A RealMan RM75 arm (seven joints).
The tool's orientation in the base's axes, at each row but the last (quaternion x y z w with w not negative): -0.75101, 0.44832, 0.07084, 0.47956; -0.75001, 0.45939, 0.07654, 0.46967; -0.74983, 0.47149, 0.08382, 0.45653; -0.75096, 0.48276, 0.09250, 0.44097
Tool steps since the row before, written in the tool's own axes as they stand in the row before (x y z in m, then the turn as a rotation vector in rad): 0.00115, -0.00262, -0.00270, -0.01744, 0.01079, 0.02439; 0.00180, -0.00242, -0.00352, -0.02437, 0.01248, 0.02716; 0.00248, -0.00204, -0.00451, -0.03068, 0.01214, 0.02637; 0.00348, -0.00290, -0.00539, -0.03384, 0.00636, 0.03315
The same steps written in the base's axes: 0.00174, -0.00245, 0.00253, -0.01036, 0.02819, -0.01066; 0.00175, -0.00351, 0.00248, -0.01469, 0.03438, -0.00946; 0.00157, -0.00473, 0.00242, -0.01808, 0.03780, -0.00530; 0.00259, -0.00587, 0.00290, -0.01311, 0.04577, -0.00423
